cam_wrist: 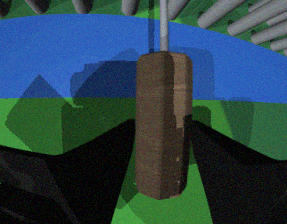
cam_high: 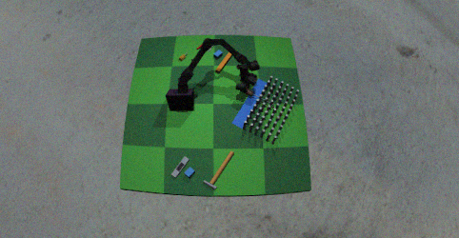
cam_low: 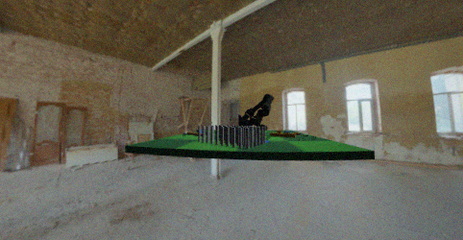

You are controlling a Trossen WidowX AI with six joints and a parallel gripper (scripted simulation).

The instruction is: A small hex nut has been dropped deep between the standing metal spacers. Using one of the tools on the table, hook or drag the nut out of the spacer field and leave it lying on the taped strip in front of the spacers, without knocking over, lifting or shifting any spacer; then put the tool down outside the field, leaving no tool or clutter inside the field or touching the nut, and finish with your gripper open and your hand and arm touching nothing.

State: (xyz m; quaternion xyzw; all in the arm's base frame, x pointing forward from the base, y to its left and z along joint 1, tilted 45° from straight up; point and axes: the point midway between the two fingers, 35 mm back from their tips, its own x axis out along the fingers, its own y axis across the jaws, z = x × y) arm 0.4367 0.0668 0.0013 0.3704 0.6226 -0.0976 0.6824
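The blue taped strip is 20 mm ahead of my gripper tip, 70 mm to the right of it and 40 mm below it. Round my gripper tip: orange bar (120 mm behind, 290 mm to the left, 20 mm below); then red stick (250 mm behind, 510 mm to the left, 30 mm below); then grey block (500 mm behind, 490 mm to the right, 20 mm below).
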